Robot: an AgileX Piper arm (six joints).
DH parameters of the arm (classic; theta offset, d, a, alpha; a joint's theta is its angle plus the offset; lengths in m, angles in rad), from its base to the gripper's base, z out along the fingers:
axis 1: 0 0.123 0 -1.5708
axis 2: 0.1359 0 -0.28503 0
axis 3: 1.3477 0 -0.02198 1.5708
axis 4: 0 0.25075 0 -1.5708
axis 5: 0 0 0 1.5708
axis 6: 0 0.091 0 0
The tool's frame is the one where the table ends.
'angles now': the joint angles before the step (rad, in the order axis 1, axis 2, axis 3, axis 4, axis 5, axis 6). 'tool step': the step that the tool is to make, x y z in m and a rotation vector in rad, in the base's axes. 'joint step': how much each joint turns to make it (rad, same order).
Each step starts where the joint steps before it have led.
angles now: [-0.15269, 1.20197, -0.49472, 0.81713, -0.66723, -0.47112]
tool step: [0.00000, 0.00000, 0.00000, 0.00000, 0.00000, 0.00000]
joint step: [0.00000, 0.00000, 0.00000, 0.00000, 0.00000, 0.00000]
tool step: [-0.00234, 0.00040, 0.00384, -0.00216, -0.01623, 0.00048]
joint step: [-0.00002, -0.01691, 0.00000, -0.00003, 0.00081, 0.00002]
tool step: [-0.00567, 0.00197, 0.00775, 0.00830, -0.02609, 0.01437]
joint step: [-0.00127, -0.04306, 0.00000, 0.00161, 0.02710, -0.00003]
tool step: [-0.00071, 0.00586, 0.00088, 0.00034, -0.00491, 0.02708]
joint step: [0.02479, -0.01263, 0.00556, -0.00040, 0.00336, 0.00008]
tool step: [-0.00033, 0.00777, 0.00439, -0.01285, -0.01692, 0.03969]
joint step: [0.03266, -0.01793, 0.00000, -0.01363, 0.00005, 0.00086]
